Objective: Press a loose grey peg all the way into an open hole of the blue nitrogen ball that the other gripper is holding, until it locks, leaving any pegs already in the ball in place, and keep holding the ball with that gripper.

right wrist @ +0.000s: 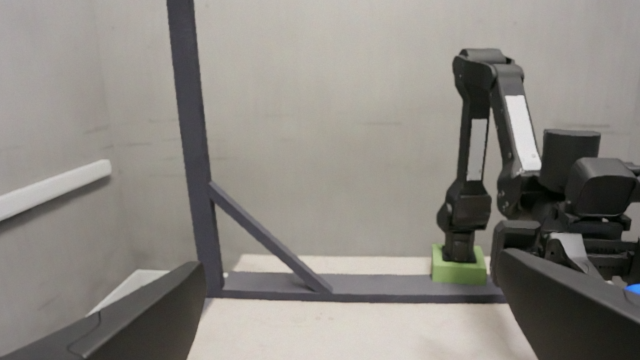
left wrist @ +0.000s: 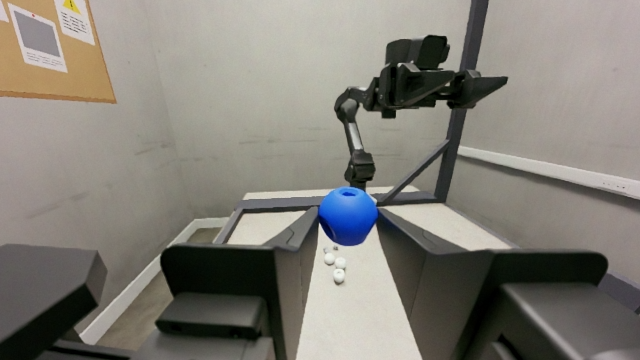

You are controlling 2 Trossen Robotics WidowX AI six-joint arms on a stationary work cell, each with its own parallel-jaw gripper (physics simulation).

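Places are measured from the left arm's base along level axes (x right, y ahead, z up), in centimetres.
Pixels of known places: left gripper, fingertip midpoint: (left wrist: 347,213); right gripper, fingertip midpoint: (right wrist: 353,270) (left wrist: 481,77); left arm's base, link origin: (right wrist: 458,255).
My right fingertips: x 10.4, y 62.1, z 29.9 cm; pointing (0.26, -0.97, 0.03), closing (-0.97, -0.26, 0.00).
Ahead of a thing's pixels: the offset from my right fingertips to its middle.
The blue nitrogen ball @(dx -18.4, dy -16.3, dz -10.9 cm) (left wrist: 348,217) (right wrist: 634,288) is held between the fingertips of my left gripper (left wrist: 347,213), above the table. In the left wrist view one open hole shows on its top and another at its lower left; its far side is hidden. In the right wrist view a sliver of it shows at the right edge. Two tiny grey pieces, which look like loose pegs, a left one @(dx -19.4, dy +8.2, dz -34.9 cm) (left wrist: 326,250) and a right one @(dx -17.5, dy +10.3, dz -34.9 cm) (left wrist: 335,247), lie on the table beyond the white balls. My right gripper (right wrist: 353,270) is wide open and empty, raised above the table and away from the ball.
Several small white parts lie on the table, among them a near one @(dx -17.2, dy +1.2, dz -34.5 cm) (left wrist: 339,275), a middle one @(dx -16.7, dy +4.3, dz -34.5 cm) (left wrist: 340,263) and a left one @(dx -19.1, dy +6.0, dz -34.5 cm) (left wrist: 329,258). A dark upright post (left wrist: 452,135) (right wrist: 192,135) with a diagonal brace stands at the table's edge. The left arm's base is on a green block @(dx -10.4, dy -62.1, dz -32.7 cm) (right wrist: 459,272).
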